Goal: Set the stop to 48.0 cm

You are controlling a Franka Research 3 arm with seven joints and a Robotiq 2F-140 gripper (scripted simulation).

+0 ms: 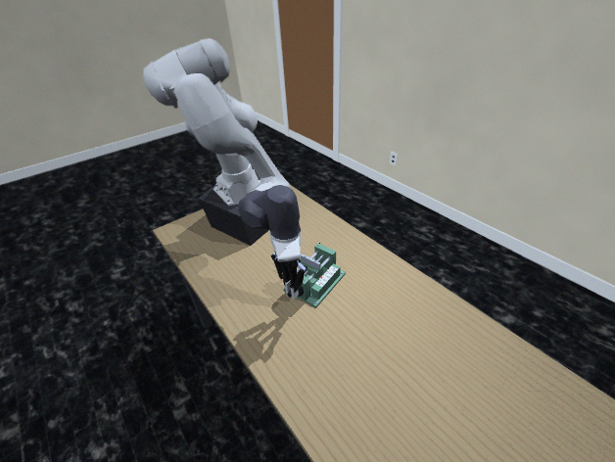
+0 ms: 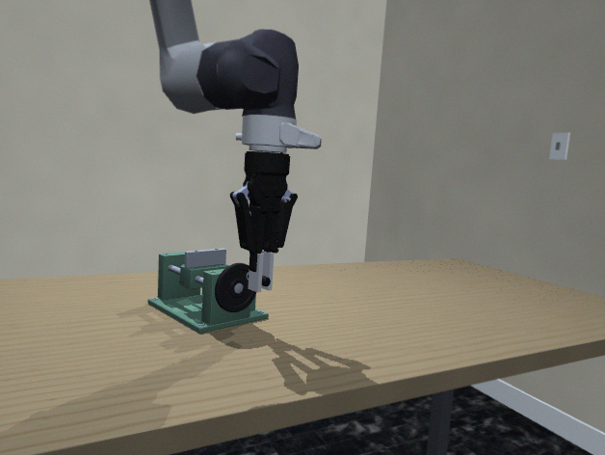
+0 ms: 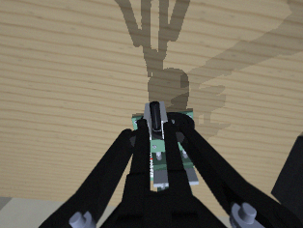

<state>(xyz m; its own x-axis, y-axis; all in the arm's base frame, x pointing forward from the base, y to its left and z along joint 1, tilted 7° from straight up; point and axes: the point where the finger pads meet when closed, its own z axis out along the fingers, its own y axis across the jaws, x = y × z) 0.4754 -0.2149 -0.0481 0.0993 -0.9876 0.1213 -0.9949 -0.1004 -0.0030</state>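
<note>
The stop block is 14 cm to the left of my hand, 3 cm behind it and 2 cm below it. Also, from my hand: black handwheel 2 cm to the left, 2 cm below, 1 cm behind.
</note>
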